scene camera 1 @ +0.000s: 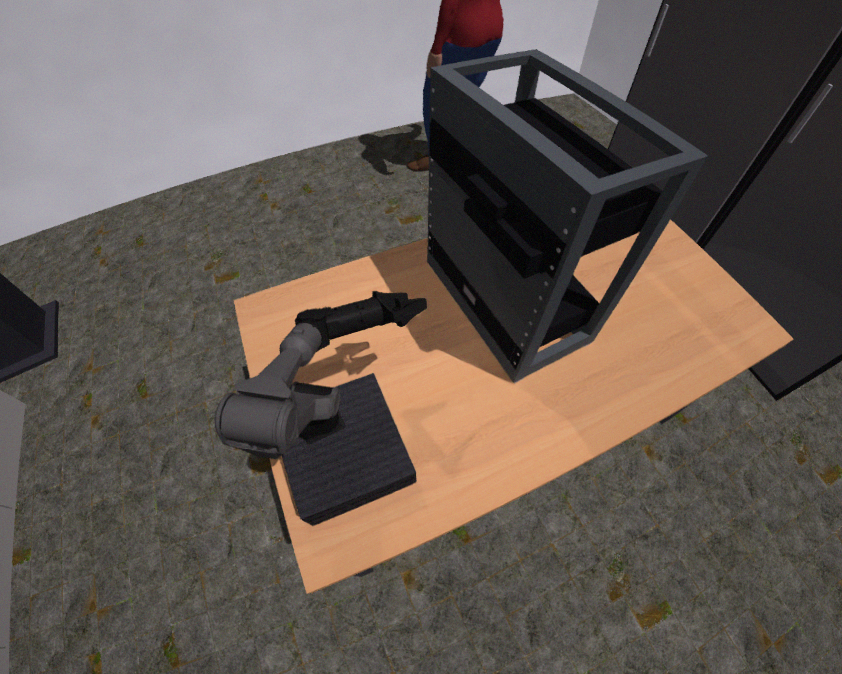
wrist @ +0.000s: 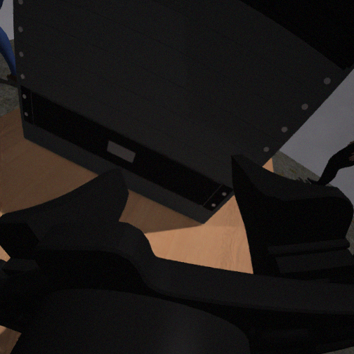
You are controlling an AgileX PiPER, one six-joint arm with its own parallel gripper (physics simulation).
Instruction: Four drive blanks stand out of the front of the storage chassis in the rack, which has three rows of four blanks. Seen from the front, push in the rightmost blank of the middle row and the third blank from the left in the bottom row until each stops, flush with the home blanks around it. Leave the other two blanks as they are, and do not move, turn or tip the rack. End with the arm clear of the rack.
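The grey-framed rack [scene camera 1: 639, 254] [wrist: 75, 152] stands upright on the table. Its dark chassis [scene camera 1: 445, 165] is in the upper half of the front in the scene view. Dark blanks [scene camera 1: 485, 195] [scene camera 1: 519, 245] stand out of it, partly overlapping; their exact rows and columns are too dark to tell. In the wrist view, the plain lower front panel [wrist: 150, 85] and the black chassis edge [wrist: 310, 25] at the top right show, and no blank can be made out. My gripper [scene camera 1: 414, 300] [wrist: 175, 175] is open and empty, in front of the rack, low and apart from it.
The arm's base stands by a black ribbed slab [scene camera 1: 351, 449] on the wooden table [scene camera 1: 491, 456]. A black strip with a pale label [scene camera 1: 469, 293] [wrist: 121, 151] runs along the rack's bottom. A person [scene camera 1: 470, 28] stands behind the rack; dark cabinets [scene camera 1: 758, 126] stand at the right.
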